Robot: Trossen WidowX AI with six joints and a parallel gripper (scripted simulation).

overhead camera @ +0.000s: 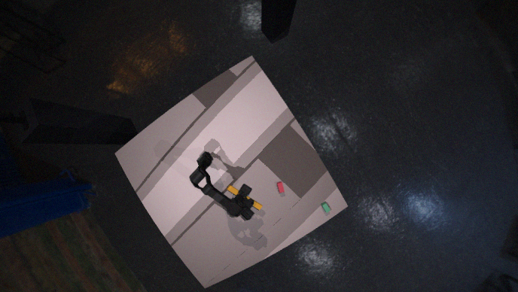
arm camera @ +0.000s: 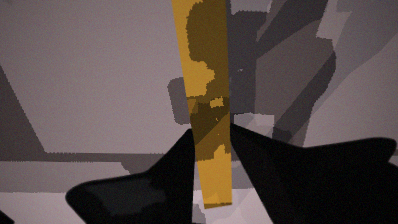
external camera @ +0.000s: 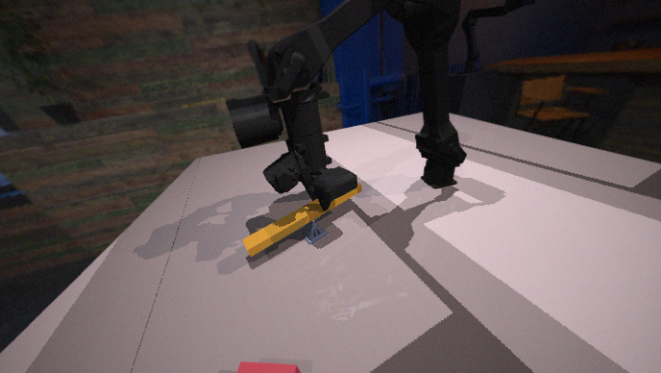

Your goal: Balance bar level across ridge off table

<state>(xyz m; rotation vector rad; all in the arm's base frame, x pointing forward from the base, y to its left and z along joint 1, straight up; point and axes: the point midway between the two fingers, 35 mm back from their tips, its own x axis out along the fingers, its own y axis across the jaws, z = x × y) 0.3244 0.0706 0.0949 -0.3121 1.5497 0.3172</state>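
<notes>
Now: gripper tip 30 mm short of the yellow bar and 10 mm to the right of it. Also, from my gripper tip: green block 430 mm to the left, 420 mm ahead, 40 mm below; red block 240 mm to the left, 110 mm ahead, 40 mm below.
</notes>
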